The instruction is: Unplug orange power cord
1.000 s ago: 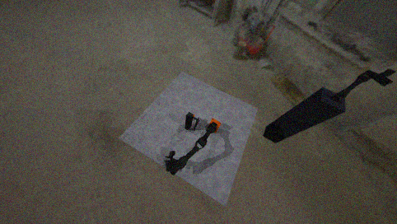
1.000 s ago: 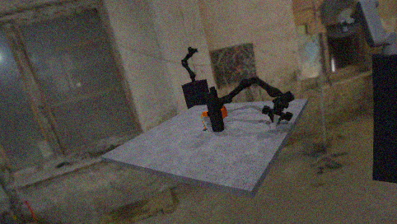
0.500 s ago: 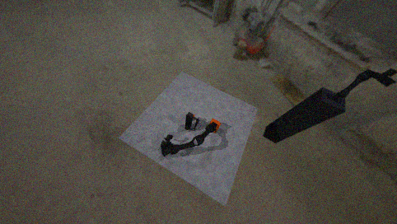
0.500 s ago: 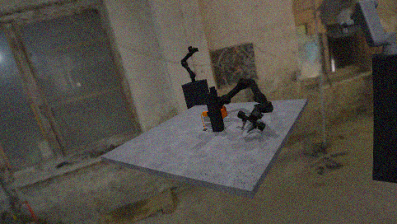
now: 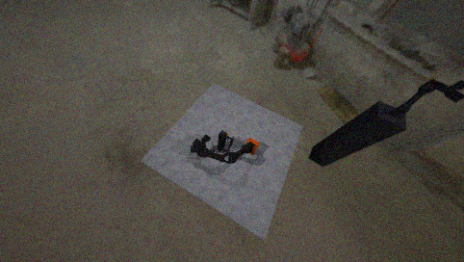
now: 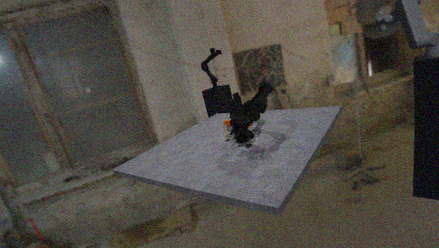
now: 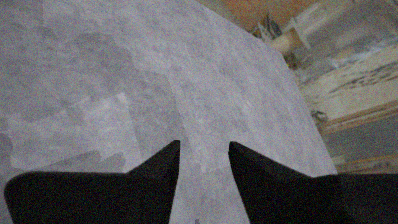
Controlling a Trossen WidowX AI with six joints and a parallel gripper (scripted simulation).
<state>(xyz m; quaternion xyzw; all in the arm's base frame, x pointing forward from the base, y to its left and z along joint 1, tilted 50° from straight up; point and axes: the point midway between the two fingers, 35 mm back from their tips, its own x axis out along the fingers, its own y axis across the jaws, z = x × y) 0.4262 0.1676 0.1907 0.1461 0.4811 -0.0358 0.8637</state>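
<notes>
The orange plug lies 190 mm behind my gripper tip, 150 mm to the right of it and 30 mm above it.
</notes>
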